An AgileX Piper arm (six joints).
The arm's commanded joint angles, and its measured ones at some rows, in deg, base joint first. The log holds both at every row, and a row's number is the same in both.
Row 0, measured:
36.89 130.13 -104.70 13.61 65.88 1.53
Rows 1 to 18, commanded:
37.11 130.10 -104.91 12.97 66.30 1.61
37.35 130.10 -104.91 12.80 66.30 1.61
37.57 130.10 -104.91 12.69 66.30 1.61
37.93 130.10 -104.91 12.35 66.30 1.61
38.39 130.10 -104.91 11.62 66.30 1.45
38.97 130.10 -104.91 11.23 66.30 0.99
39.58 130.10 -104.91 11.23 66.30 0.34
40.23 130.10 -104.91 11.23 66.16 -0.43
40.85 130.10 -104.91 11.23 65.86 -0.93
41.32 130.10 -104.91 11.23 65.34 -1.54
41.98 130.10 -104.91 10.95 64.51 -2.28
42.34 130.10 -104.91 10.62 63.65 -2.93
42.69 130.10 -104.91 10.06 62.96 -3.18
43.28 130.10 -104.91 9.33 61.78 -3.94
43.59 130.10 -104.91 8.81 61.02 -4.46
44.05 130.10 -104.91 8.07 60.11 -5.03
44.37 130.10 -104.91 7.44 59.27 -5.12
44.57 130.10 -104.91 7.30 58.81 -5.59
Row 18, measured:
43.51 130.13 -104.70 9.41 61.95 -3.59
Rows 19 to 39, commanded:
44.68 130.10 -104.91 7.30 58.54 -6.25
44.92 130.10 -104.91 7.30 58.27 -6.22
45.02 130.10 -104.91 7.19 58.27 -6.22
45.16 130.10 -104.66 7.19 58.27 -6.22
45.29 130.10 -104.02 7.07 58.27 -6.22
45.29 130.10 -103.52 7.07 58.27 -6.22
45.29 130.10 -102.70 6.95 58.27 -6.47
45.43 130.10 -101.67 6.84 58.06 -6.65
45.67 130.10 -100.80 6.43 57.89 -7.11
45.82 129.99 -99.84 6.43 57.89 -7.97
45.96 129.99 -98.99 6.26 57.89 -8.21
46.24 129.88 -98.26 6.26 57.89 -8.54
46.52 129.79 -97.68 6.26 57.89 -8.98
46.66 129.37 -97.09 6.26 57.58 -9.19
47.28 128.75 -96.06 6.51 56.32 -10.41
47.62 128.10 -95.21 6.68 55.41 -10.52
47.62 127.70 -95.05 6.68 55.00 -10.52
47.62 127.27 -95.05 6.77 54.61 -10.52
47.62 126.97 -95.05 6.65 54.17 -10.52
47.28 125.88 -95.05 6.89 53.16 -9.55
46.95 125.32 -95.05 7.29 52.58 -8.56
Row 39, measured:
47.52 127.81 -95.44 6.84 54.77 -9.89
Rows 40 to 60, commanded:
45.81 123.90 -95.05 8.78 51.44 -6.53
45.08 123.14 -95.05 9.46 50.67 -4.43
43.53 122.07 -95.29 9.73 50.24 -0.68
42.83 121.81 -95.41 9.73 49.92 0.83
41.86 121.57 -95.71 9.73 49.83 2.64
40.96 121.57 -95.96 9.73 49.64 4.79
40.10 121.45 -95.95 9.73 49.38 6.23
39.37 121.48 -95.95 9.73 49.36 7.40
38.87 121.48 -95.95 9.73 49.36 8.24
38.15 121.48 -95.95 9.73 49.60 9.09
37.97 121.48 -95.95 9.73 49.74 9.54
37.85 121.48 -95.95 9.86 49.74 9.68
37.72 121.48 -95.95 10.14 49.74 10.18
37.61 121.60 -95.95 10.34 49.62 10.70
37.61 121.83 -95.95 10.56 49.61 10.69
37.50 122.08 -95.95 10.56 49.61 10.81
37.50 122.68 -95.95 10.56 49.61 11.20
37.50 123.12 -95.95 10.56 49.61 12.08
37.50 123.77 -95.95 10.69 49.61 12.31
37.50 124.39 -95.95 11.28 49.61 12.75
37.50 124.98 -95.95 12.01 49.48 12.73
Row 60, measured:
37.80 122.96 -95.73 10.47 49.75 11.66
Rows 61 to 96, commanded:
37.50 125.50 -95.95 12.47 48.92 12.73
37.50 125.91 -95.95 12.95 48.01 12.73
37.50 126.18 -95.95 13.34 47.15 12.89
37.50 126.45 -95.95 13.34 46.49 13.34
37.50 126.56 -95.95 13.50 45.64 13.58
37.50 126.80 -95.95 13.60 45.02 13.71
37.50 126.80 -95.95 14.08 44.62 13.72
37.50 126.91 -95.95 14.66 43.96 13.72
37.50 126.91 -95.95 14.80 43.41 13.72
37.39 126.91 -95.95 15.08 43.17 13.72
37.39 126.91 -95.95 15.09 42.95 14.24
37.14 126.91 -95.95 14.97 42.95 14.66
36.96 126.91 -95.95 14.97 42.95 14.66
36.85 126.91 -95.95 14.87 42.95 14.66
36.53 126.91 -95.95 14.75 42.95 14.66
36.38 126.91 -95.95 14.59 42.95 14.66
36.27 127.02 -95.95 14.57 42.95 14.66
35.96 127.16 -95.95 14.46 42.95 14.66
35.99 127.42 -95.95 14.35 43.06 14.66
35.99 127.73 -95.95 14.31 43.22 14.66
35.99 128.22 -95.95 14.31 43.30 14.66
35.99 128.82 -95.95 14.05 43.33 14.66
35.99 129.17 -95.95 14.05 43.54 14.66
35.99 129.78 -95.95 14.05 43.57 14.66
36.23 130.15 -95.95 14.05 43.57 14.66
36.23 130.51 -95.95 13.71 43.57 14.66
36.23 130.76 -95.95 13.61 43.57 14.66
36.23 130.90 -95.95 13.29 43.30 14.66
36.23 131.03 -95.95 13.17 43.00 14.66
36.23 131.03 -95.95 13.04 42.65 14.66
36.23 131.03 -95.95 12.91 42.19 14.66
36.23 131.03 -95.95 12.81 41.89 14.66
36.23 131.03 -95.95 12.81 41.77 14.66
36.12 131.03 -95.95 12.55 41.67 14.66
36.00 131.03 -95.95 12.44 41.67 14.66
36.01 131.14 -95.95 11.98 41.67 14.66
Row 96, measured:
36.27 130.36 -95.73 12.37 43.23 14.71
